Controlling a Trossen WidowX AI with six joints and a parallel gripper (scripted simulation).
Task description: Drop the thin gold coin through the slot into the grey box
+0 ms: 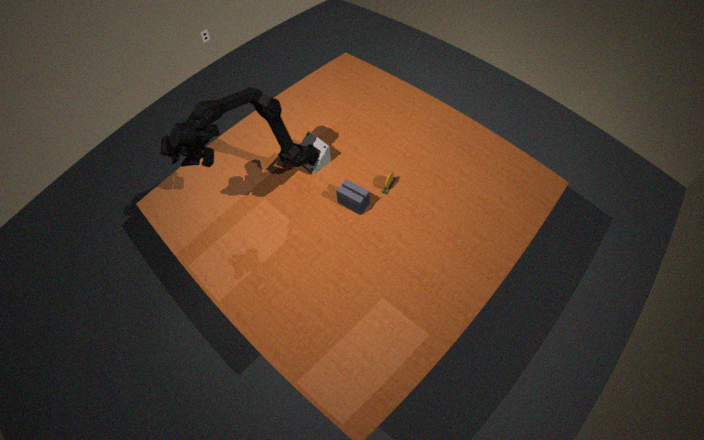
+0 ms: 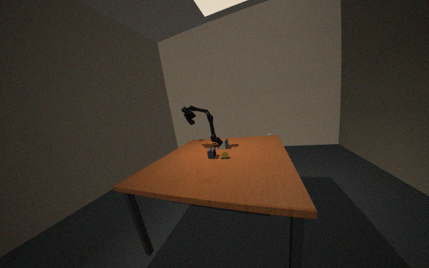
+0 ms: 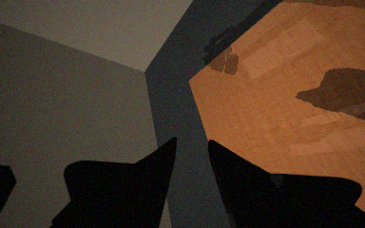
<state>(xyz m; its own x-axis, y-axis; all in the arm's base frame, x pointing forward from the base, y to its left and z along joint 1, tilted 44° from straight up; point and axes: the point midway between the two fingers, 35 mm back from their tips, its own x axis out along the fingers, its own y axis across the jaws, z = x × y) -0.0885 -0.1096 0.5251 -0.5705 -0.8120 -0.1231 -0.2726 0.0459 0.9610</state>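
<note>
The gold coin is 41 cm ahead of my gripper tip, 57 cm to the left of it and 29 cm below it.
</note>
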